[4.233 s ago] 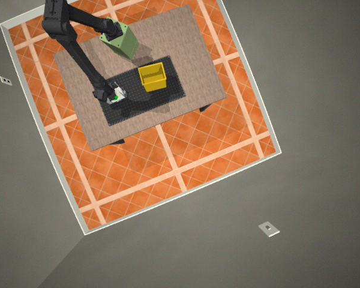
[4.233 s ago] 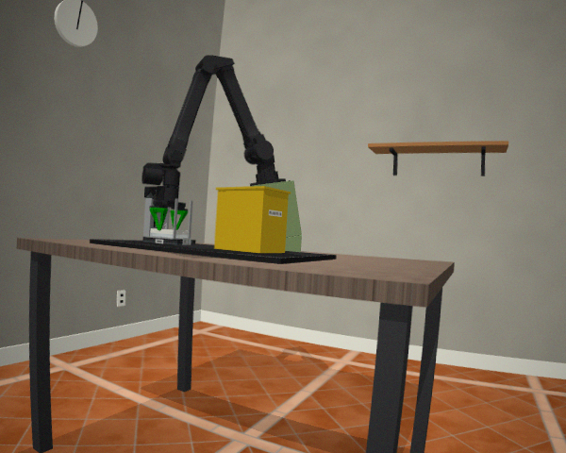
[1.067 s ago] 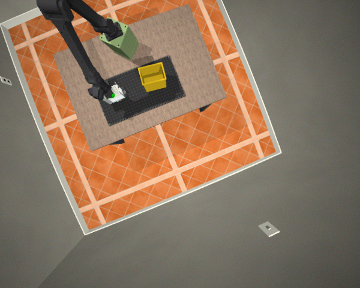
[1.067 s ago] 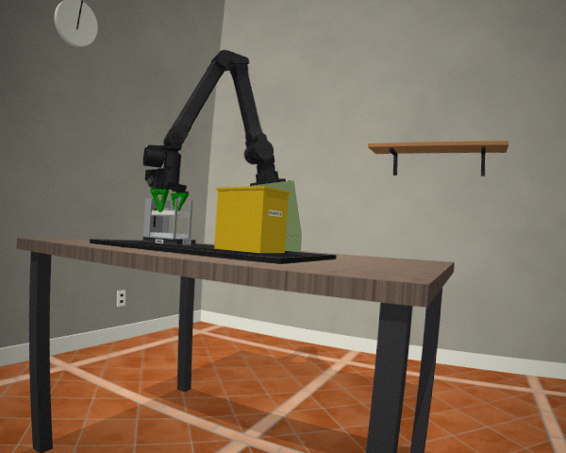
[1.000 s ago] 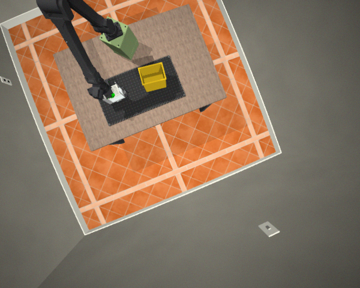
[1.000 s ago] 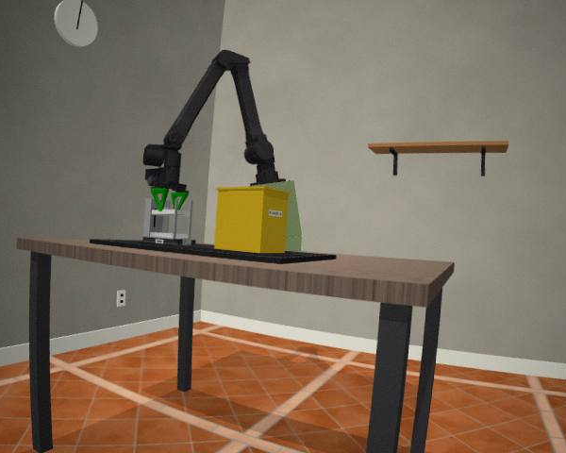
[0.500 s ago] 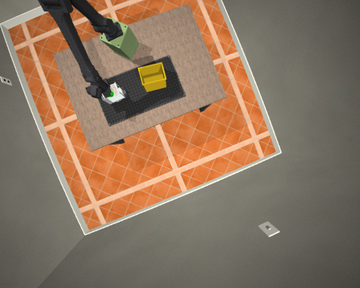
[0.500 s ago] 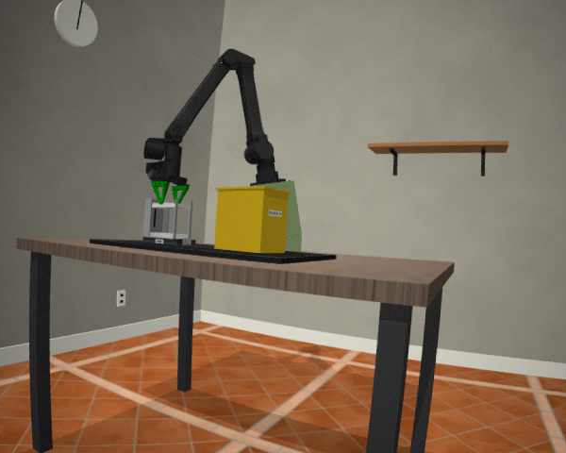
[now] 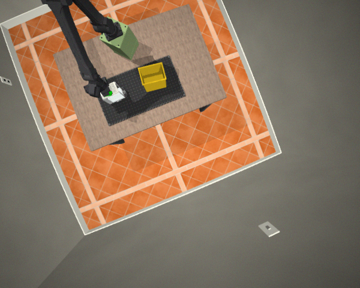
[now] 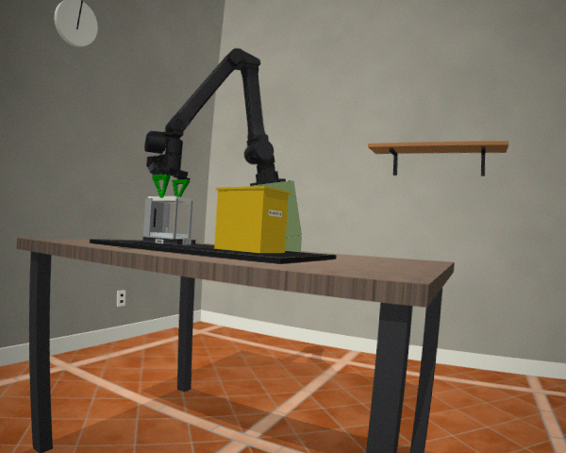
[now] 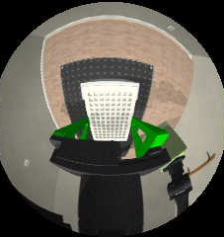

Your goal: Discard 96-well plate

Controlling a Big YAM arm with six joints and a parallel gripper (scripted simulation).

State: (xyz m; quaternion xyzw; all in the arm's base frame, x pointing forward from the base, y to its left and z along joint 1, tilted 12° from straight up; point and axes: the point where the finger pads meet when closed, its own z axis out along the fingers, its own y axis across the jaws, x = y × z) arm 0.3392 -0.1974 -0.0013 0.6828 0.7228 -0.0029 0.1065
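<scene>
The yellow plastics bin W1 lies 34 cm to the left of my hand, 7 cm below it and 1 cm ahead of it.
</scene>
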